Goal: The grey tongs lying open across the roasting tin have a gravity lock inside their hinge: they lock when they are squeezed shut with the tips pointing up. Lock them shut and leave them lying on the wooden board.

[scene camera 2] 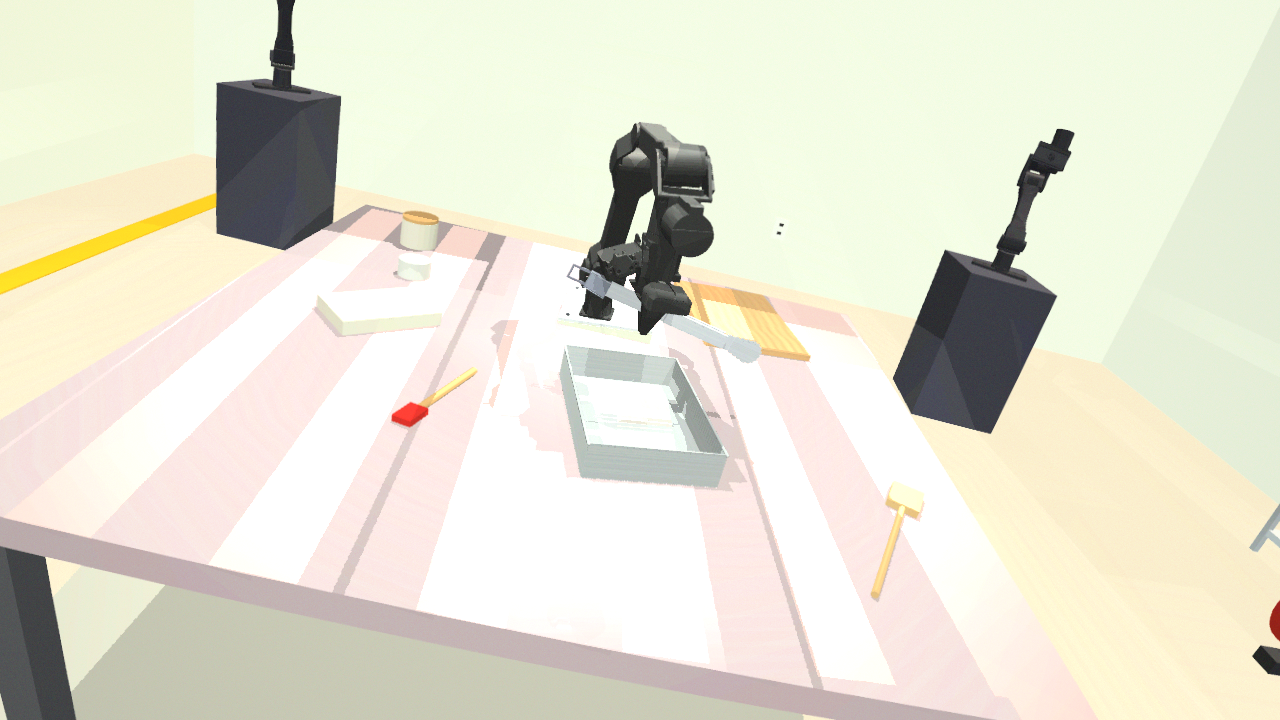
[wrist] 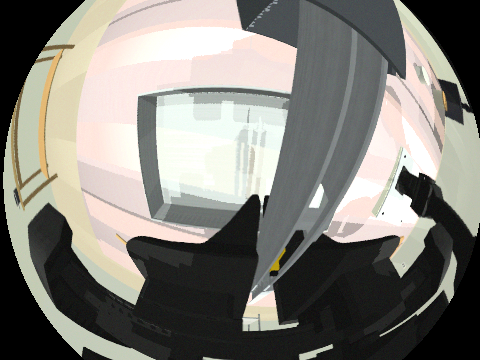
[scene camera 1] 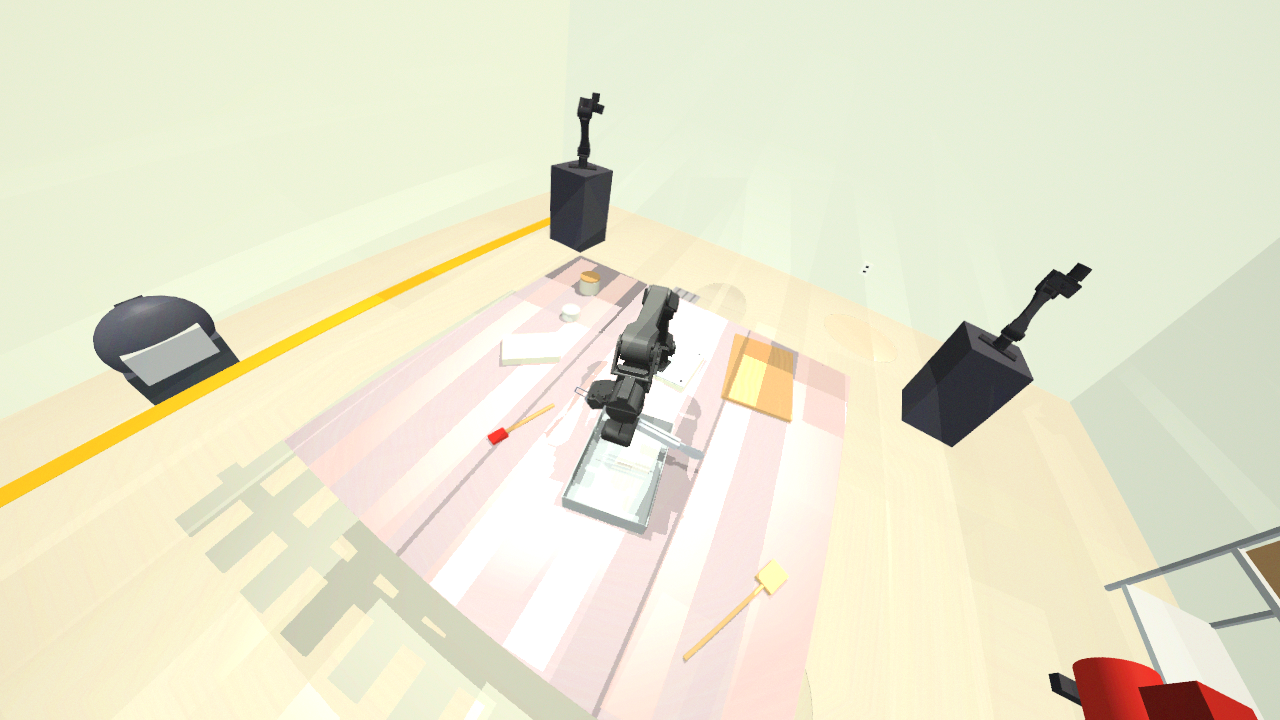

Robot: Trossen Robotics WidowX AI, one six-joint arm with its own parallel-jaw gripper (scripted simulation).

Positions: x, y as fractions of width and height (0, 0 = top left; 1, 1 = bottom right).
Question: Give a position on a roasting tin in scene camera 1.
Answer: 0.48, 0.67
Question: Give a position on a lidded jar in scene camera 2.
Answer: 0.33, 0.32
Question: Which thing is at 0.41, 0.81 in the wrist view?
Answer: My gripper.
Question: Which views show my gripper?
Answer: Scene camera 2, the wrist view and scene camera 1: all of them.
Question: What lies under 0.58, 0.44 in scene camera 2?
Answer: A wooden board.
